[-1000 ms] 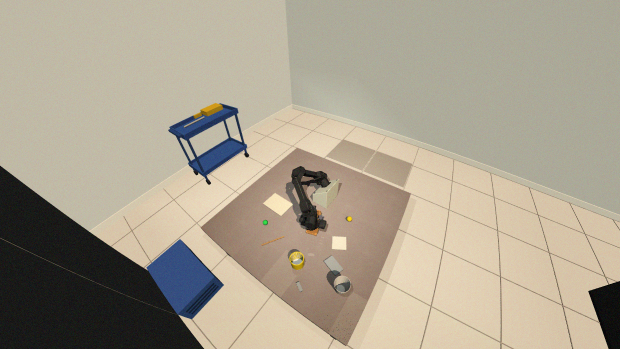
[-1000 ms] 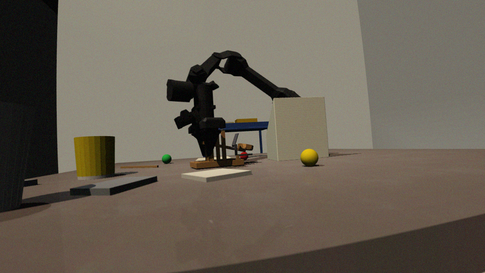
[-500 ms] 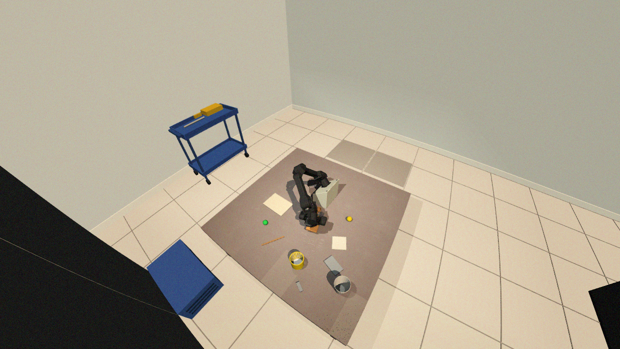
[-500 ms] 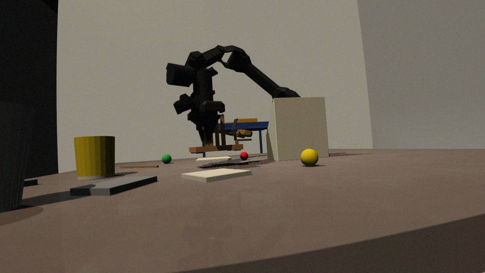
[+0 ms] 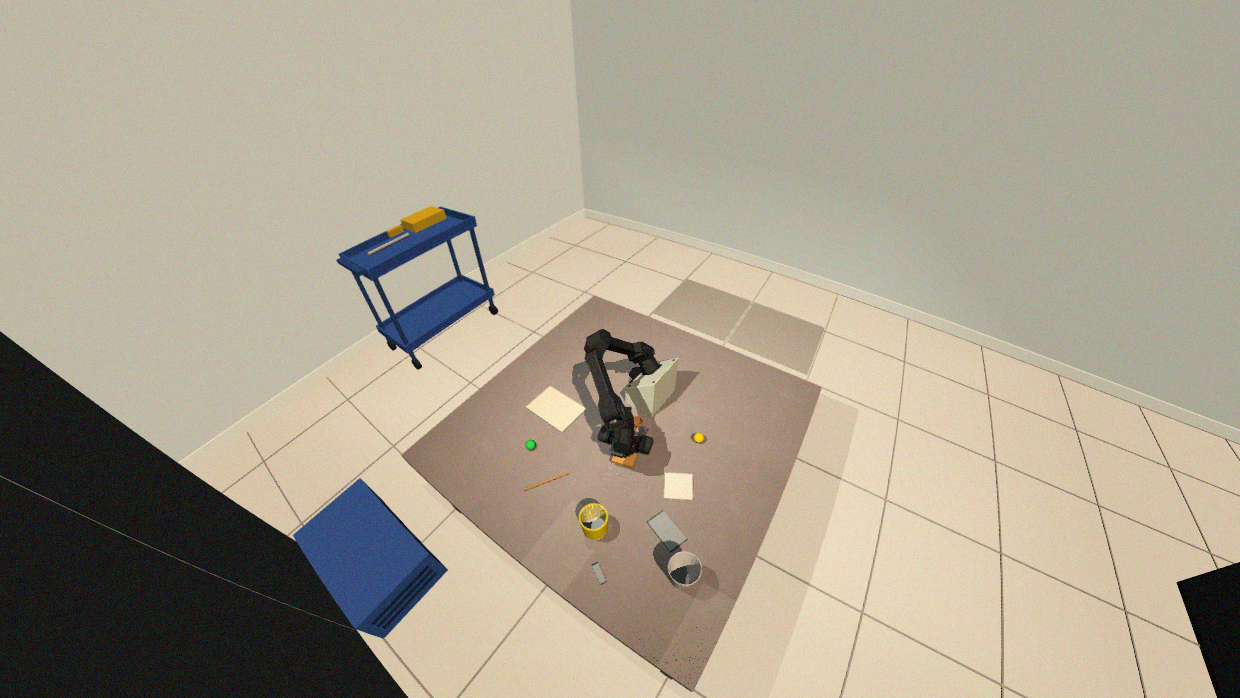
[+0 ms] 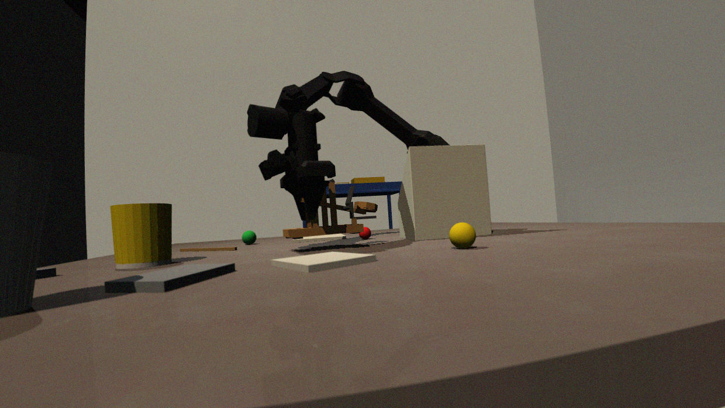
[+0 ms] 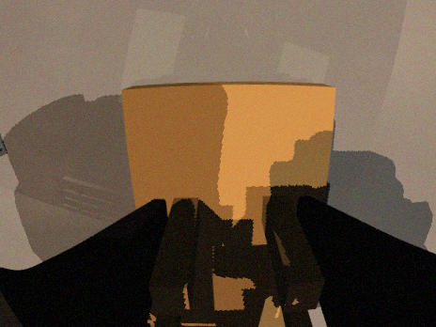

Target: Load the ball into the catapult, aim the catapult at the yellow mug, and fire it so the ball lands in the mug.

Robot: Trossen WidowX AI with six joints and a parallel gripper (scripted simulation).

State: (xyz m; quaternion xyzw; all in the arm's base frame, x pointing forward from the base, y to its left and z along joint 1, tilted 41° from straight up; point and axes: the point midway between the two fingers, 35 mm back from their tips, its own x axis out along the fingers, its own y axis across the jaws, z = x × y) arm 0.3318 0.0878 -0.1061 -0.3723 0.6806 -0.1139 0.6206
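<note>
Right now my gripper tip is 130 mm past the red ball, 220 mm to the left of it and 40 mm above it. Round my gripper tip: yellow ball: 250 mm behind, 160 mm to the left, 40 mm below; then yellow mug: 270 mm ahead, 100 mm to the left, 30 mm below; then wooden catapult: 60 mm behind, 10 mm to the right, 20 mm above.
</note>
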